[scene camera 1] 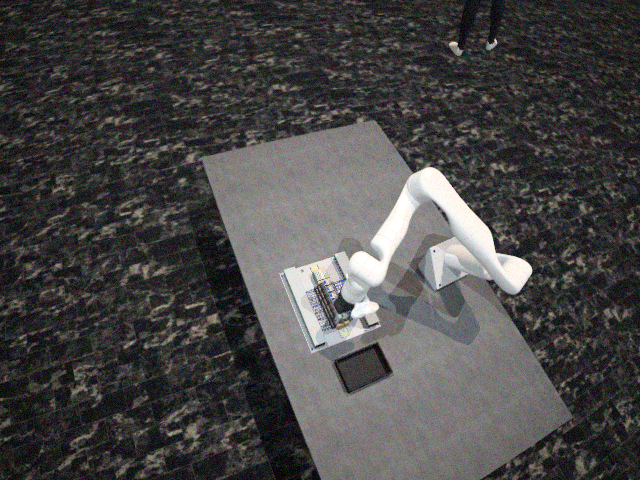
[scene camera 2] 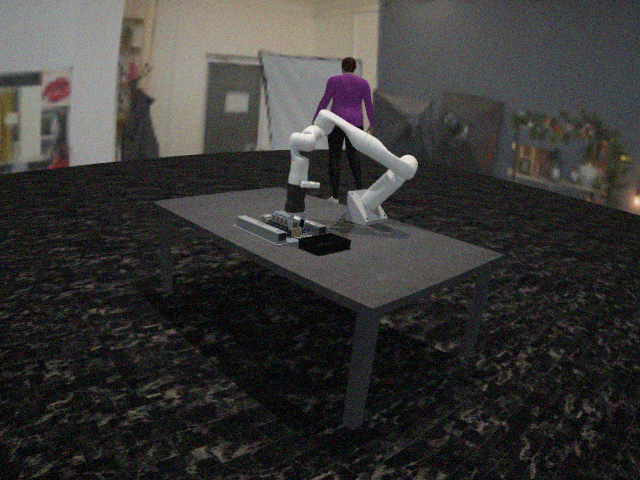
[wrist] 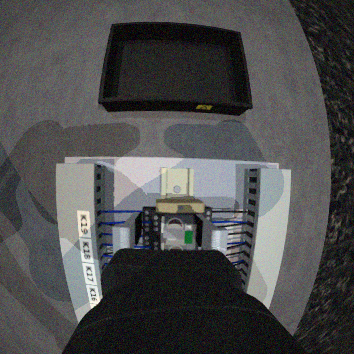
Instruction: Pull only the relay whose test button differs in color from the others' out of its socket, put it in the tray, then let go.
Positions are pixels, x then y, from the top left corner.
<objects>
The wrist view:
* my gripper: 167,223
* relay: 177,231
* white panel: 130,182
</objects>
